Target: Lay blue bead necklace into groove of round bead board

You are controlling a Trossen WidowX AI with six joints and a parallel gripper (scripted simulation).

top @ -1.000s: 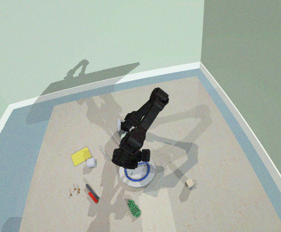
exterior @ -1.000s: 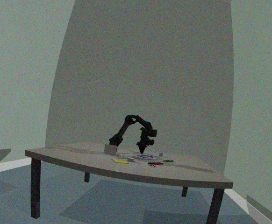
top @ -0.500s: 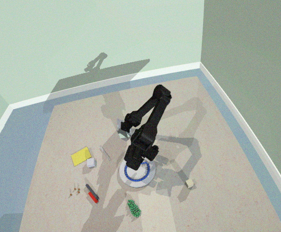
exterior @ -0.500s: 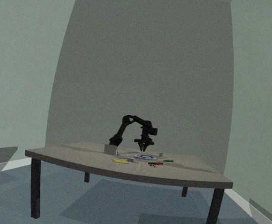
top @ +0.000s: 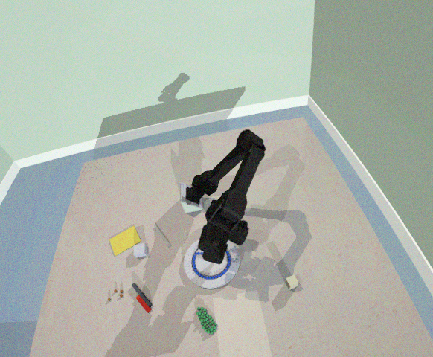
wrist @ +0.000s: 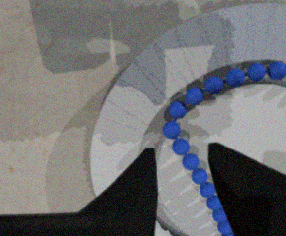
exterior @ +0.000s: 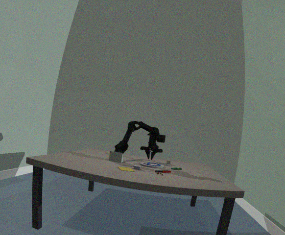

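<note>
My gripper tip is now 3 cm short of the round bead board, 5 cm to the left of it and 3 cm above it. The rest, counted from my gripper tip: white cube: 4 cm behind, 33 cm to the right, 3 cm below; then cream cube: 15 cm ahead, 21 cm to the left, 3 cm below; then stick: 10 cm behind, 25 cm to the right, 4 cm below.
</note>
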